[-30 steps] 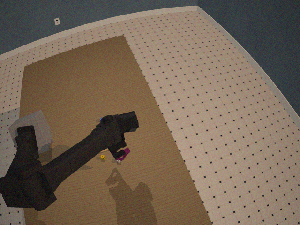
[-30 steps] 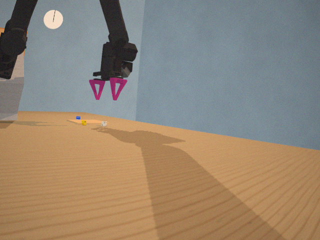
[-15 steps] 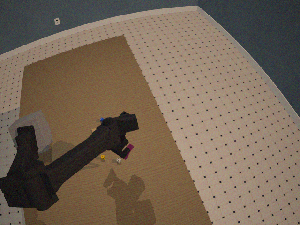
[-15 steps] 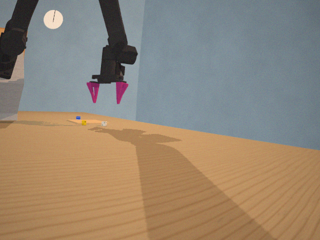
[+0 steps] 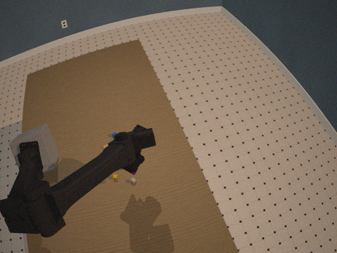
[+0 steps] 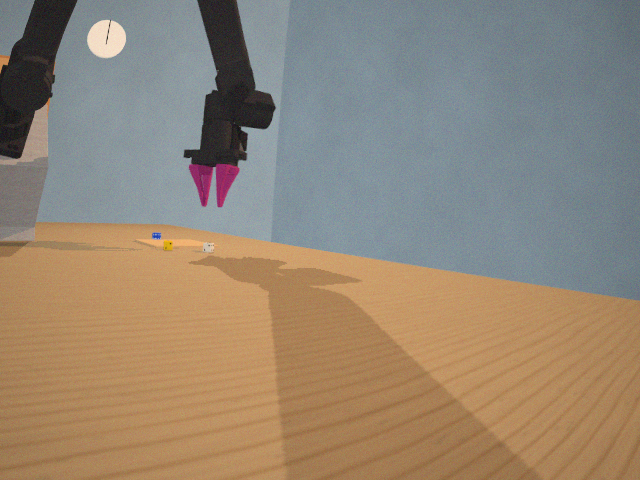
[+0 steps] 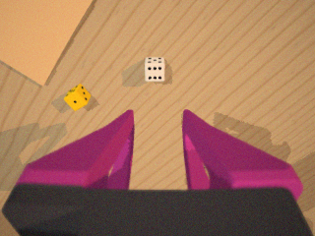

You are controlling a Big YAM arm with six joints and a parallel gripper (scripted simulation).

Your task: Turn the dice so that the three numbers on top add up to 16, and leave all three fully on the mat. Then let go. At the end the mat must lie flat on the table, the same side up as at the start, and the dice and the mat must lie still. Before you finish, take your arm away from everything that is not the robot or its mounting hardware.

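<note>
Right now the white die is 8 cm below my hand. From my hand the other things lie so: mat (2 cm behind, 14 cm to the left, 9 cm below); blue die (3 cm behind, 25 cm to the left, 8 cm below); yellow die (7 cm behind, 4 cm to the left, 8 cm below).
</note>
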